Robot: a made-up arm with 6 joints. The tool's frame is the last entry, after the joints. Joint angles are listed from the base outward.
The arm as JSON. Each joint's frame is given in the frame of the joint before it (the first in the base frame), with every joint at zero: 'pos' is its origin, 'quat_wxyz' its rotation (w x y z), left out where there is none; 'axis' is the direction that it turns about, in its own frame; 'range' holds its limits. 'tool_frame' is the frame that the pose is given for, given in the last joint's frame.
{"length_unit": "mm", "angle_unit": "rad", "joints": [
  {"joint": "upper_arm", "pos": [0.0, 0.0, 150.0], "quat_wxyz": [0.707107, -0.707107, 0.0, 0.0], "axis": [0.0, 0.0, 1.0], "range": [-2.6, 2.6]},
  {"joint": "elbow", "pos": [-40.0, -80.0, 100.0], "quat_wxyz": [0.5, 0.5, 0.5, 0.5], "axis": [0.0, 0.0, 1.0], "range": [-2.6, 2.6]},
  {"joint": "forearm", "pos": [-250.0, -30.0, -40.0], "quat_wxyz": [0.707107, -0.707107, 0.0, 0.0], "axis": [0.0, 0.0, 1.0], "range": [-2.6, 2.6]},
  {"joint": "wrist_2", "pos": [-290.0, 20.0, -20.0], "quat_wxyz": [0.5, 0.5, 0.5, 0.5], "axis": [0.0, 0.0, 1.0], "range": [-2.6, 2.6]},
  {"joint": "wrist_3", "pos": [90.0, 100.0, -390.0], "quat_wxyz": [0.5, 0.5, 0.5, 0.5], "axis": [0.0, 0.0, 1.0], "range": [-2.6, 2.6]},
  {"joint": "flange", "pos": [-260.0, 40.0, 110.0], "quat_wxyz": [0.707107, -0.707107, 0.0, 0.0], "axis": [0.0, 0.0, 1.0], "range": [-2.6, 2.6]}
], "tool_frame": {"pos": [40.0, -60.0, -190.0], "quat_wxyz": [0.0, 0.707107, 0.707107, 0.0]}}
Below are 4 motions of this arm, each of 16 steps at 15 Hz.
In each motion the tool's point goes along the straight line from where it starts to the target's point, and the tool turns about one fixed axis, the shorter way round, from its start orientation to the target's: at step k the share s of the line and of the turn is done. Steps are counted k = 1, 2, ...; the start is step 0. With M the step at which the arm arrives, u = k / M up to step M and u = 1 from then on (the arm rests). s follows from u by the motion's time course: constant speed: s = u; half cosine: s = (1 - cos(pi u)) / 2; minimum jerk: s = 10 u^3 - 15 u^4 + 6 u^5.
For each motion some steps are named. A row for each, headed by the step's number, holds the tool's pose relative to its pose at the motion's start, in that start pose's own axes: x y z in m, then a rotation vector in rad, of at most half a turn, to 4 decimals.
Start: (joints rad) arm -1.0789 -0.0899 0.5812 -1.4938 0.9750 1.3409
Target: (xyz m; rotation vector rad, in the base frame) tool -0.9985 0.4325 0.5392 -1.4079 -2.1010 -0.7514
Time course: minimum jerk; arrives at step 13
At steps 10, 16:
10: -0.3137 0.4806 0.0979 -1.1152 -0.7072 0.0614
16: -0.3426 0.5249 0.1069 -1.2179 -0.7723 0.0671

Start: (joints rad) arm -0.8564 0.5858 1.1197 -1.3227 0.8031 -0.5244
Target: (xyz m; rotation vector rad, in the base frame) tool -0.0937 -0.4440 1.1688 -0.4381 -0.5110 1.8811
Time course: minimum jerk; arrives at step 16
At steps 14, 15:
14: 0.2059 -0.0187 0.0940 0.0509 0.2314 -0.1961
15: 0.2088 -0.0189 0.0953 0.0516 0.2346 -0.1989

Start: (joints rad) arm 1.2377 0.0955 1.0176 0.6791 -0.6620 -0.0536
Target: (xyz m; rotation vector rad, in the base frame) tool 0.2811 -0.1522 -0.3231 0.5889 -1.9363 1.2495
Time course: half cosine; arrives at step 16
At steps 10, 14, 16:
10: 0.5459 0.0530 -0.2717 -0.1172 0.9459 -0.7811
14: 0.7595 0.0737 -0.3780 -0.1631 1.3162 -1.0869
16: 0.7896 0.0766 -0.3930 -0.1695 1.3683 -1.1299

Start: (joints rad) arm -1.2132 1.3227 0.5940 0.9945 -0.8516 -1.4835
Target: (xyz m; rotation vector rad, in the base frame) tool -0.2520 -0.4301 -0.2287 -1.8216 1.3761 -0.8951
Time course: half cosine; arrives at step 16
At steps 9, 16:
9: -0.2976 -0.0608 -0.1276 0.5467 -0.7071 0.3166
16: -0.4980 -0.1018 -0.2135 0.9149 -1.1833 0.5299

